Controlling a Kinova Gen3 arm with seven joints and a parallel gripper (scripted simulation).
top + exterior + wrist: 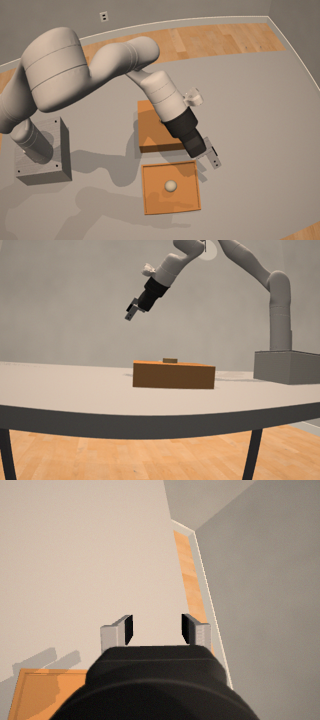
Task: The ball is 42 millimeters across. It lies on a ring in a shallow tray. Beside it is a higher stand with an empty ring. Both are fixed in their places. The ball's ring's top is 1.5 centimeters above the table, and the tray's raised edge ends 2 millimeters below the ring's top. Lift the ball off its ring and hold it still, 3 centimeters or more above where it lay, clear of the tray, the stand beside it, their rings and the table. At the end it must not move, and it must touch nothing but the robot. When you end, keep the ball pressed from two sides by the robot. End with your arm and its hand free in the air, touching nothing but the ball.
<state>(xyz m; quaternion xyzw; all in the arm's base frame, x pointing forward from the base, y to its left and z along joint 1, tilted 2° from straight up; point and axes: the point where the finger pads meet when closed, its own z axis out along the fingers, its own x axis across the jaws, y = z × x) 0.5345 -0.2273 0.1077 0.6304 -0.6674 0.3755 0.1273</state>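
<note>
The cream ball lies 19 cm below my hand, 12 cm behind it and 2 cm to the left of it. From my hand the other things lie so: shallow orange tray: 22 cm below, 12 cm behind, 2 cm to the left; stand: 26 cm to the left, 18 cm below, 6 cm behind.
</note>
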